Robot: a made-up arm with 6 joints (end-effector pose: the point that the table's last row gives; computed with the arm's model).
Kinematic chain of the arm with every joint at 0, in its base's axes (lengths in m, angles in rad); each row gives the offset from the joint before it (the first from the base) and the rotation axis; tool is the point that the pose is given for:
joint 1: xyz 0 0 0.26 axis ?
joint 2: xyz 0 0 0 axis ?
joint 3: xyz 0 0 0.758 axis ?
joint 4: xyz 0 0 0 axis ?
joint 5: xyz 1.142 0 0 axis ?
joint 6: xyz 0 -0.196 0 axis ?
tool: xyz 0 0 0
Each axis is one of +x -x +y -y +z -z.
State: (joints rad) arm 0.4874 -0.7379 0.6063 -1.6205 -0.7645 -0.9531
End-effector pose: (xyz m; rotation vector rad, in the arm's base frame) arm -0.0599 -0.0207 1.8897 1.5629 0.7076 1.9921
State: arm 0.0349 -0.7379 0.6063 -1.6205 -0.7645 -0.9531
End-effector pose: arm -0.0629 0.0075 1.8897 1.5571 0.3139 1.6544
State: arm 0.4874 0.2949 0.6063 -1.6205 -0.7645 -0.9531
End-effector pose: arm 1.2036 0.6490 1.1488 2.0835 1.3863 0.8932
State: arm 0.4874 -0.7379 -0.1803 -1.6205 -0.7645 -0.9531
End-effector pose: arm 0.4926 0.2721 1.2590 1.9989 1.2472 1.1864
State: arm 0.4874 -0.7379 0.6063 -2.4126 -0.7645 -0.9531
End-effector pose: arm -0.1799 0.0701 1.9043 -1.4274 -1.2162 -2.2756
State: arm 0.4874 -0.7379 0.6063 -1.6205 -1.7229 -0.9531
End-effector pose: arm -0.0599 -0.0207 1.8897 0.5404 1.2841 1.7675
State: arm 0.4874 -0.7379 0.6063 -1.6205 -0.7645 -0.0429
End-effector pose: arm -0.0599 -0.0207 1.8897 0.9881 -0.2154 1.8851
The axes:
joint 1: +z
joint 2: +y
joint 3: -y
joint 4: -x
joint 5: -y
joint 6: -x

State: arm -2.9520 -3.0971 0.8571 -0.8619 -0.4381 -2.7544
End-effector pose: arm 0.8863 0.3000 -1.2241 0.2836 0.4612 -0.2383
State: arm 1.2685 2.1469 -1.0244 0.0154 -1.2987 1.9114
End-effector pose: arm 0.0365 -0.5413 -0.1220 -0.3088 -1.4830 -0.6932
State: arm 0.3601 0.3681 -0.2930 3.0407 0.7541 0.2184
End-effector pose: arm 1.0415 0.6005 0.2816 2.1131 0.5983 -1.8089
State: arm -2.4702 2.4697 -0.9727 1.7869 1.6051 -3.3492
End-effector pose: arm 0.5551 0.3874 -0.1777 -1.0516 0.3610 -1.0010
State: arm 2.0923 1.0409 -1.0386 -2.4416 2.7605 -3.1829
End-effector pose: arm -0.1238 -0.0855 -0.2928 1.9273 -0.0473 1.8292
